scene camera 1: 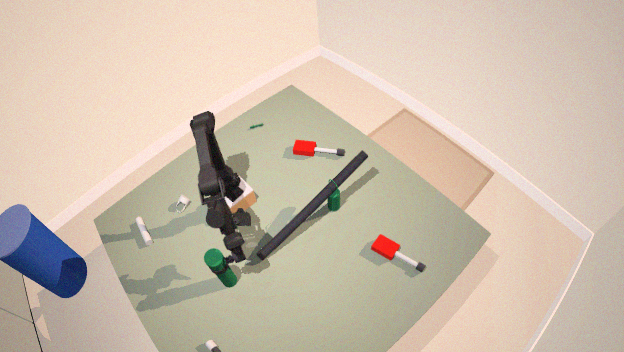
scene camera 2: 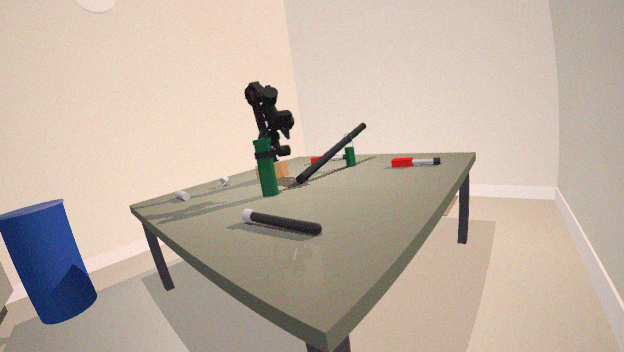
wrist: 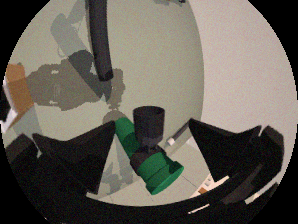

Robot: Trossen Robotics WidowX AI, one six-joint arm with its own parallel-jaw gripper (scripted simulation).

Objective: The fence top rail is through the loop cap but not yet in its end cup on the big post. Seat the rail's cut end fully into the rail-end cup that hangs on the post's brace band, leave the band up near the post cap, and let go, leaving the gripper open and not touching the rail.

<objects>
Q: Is the gripper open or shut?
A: Open.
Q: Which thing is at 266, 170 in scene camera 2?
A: A green post.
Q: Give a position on a dark rail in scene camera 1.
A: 331, 187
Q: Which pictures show the gripper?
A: Scene camera 1, scene camera 2 and the wrist view: all of them.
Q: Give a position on a green post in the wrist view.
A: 158, 171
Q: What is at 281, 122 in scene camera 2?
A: The gripper.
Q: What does the gripper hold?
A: Nothing.
</objects>
